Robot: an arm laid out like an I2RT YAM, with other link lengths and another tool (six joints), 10 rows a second.
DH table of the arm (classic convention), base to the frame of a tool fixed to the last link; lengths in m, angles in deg. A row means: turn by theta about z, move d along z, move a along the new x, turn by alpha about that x. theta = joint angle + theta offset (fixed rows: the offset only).
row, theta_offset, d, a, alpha
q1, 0, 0.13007, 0.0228, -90
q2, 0, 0, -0.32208, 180
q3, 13.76, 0, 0.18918, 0
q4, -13.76, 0.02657, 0.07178, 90
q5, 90, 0.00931, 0, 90
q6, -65, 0.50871, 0.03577, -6.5
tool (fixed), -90, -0.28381, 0, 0
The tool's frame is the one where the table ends.
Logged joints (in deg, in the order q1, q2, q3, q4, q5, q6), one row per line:
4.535, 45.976, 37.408, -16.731, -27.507, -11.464
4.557, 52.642, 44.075, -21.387, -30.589, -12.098
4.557, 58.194, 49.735, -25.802, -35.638, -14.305
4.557, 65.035, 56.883, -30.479, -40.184, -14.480
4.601, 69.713, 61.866, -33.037, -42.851, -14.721
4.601, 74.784, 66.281, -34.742, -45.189, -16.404
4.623, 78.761, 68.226, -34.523, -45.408, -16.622
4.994, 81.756, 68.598, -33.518, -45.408, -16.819
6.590, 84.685, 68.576, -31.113, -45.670, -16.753
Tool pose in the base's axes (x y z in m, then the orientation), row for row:
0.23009, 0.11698, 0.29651, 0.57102, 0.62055, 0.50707, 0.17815
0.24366, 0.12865, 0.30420, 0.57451, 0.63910, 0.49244, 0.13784
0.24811, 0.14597, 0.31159, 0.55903, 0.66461, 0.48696, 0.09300
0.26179, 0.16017, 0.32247, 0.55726, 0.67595, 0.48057, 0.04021
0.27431, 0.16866, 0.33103, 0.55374, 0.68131, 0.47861, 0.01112
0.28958, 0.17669, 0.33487, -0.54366, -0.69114, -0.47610, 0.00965
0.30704, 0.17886, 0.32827, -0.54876, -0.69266, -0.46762, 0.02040
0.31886, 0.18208, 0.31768, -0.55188, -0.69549, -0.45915, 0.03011
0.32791, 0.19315, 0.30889, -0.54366, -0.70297, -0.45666, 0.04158
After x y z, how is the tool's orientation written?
As a quaternion, x y z w.
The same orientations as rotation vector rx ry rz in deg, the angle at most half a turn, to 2 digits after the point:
92.54, 100.57, 82.18
95.22, 105.92, 81.61
95.07, 113.03, 82.81
97.82, 118.65, 84.36
98.97, 121.77, 85.55
-97.26, -123.65, -85.18
-97.51, -123.09, -83.10
-97.48, -122.84, -81.10
-95.35, -123.29, -80.09

